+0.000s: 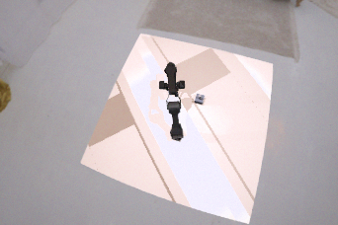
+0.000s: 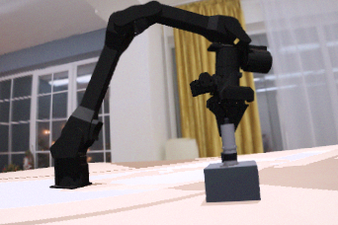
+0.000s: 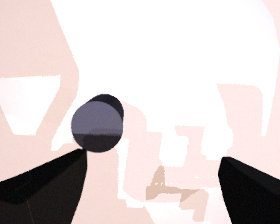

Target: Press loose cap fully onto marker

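Right now my gripper tip is 30 mm to the left of the dark cap and 50 mm above it. The rest, counted from my gripper tip: grey holder block: 20 mm ahead, 220 mm to the right, 60 mm below.
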